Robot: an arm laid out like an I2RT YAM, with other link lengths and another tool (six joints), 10 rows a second.
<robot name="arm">
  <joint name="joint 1" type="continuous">
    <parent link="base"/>
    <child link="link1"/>
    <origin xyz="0 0 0.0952"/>
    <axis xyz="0 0 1"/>
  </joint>
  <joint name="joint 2" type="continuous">
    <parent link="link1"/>
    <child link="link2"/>
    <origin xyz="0.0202 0.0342 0.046" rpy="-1.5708 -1.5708 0"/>
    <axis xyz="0 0 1"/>
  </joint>
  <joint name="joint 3" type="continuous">
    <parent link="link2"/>
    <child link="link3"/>
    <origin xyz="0 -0.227 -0.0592" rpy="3.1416 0 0"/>
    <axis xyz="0 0 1"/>
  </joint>
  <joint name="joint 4" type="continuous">
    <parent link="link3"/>
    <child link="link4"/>
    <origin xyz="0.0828 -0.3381 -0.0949"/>
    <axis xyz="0 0 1"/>
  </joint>
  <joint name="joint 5" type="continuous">
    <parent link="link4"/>
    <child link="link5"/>
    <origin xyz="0.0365 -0.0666 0.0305" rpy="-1.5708 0 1.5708"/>
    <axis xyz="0 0 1"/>
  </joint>
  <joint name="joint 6" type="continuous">
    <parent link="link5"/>
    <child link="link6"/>
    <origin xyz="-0.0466 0 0.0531" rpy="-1.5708 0 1.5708"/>
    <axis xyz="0 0 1"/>
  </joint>
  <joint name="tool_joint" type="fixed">
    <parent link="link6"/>
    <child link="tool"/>
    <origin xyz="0.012 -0.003 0.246" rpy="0 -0.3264 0.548"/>
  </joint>
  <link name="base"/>
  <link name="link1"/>
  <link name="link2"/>
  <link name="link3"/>
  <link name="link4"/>
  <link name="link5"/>
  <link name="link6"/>
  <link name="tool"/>
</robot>
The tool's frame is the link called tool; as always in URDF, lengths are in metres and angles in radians. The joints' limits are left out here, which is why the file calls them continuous.
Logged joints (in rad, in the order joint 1, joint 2, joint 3, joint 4, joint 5, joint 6), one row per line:
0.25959, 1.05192, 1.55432, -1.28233, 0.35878, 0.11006
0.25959, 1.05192, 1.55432, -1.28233, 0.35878, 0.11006
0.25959, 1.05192, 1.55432, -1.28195, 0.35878, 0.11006
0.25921, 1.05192, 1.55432, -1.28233, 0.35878, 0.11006
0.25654, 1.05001, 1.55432, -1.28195, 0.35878, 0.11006
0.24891, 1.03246, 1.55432, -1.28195, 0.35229, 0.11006
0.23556, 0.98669, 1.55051, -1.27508, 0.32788, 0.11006
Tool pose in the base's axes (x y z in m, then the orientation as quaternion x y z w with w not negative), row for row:
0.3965, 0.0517, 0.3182, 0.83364, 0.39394, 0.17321, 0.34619
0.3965, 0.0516, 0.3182, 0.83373, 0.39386, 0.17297, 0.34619
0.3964, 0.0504, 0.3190, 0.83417, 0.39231, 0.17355, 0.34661
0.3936, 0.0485, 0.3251, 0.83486, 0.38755, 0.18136, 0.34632
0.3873, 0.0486, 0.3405, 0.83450, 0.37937, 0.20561, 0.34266
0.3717, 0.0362, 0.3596, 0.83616, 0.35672, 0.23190, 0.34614
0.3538, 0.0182, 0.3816, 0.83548, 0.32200, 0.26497, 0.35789
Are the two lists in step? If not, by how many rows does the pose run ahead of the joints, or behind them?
The pose runs 2 rows ahead of the joints: the pose in row i belongs to the joints in row i + 2.
